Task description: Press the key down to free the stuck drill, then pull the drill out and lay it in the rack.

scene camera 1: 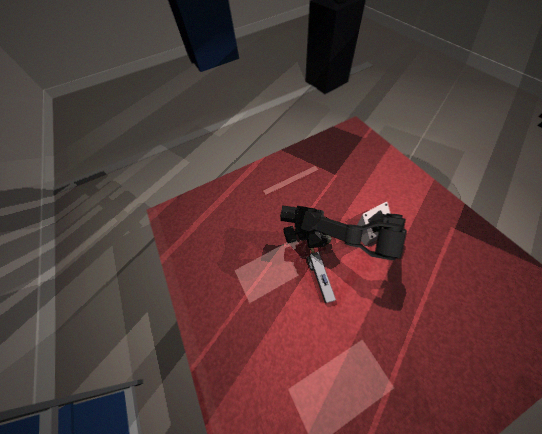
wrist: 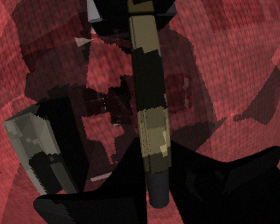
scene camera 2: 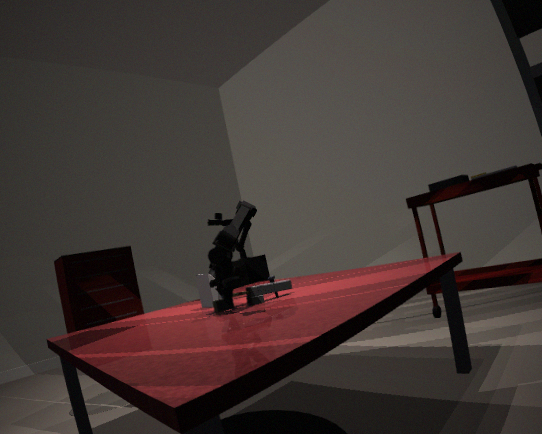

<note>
My gripper (scene camera 2: 229, 305) carries a drill.
My gripper is seen too in the wrist view (wrist: 146, 141).
</note>
